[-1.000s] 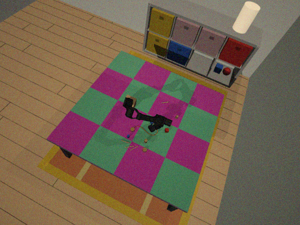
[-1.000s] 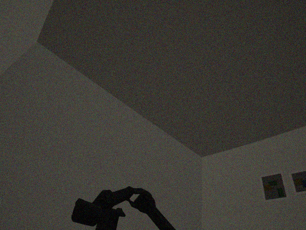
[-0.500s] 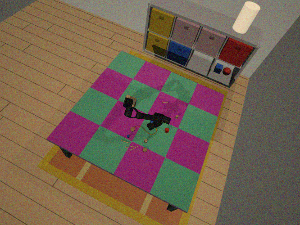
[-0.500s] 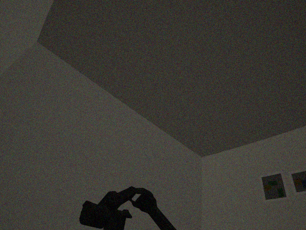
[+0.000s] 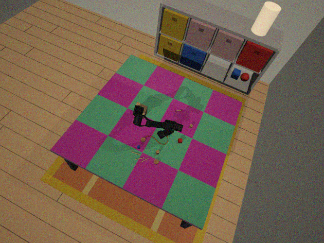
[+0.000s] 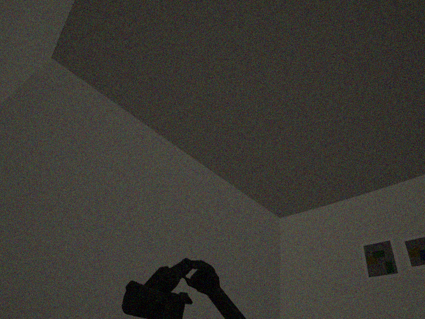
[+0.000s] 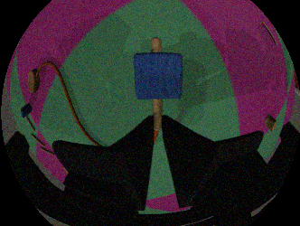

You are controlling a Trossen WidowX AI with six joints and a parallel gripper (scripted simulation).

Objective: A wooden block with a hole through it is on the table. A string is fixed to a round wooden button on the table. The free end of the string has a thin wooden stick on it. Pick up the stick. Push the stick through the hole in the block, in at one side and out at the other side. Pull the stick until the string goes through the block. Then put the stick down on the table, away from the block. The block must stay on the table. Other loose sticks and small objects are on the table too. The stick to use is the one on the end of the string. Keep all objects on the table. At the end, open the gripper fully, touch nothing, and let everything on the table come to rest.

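Right now the blue cube is 30 mm to the left of my gripper tip and 30 mm behind it. Round my gripper tip: thin wooden stick (10 mm to the left, 10 mm behind); round wooden button (180 mm behind, 110 mm to the right, 10 mm below); red cube (120 mm ahead).
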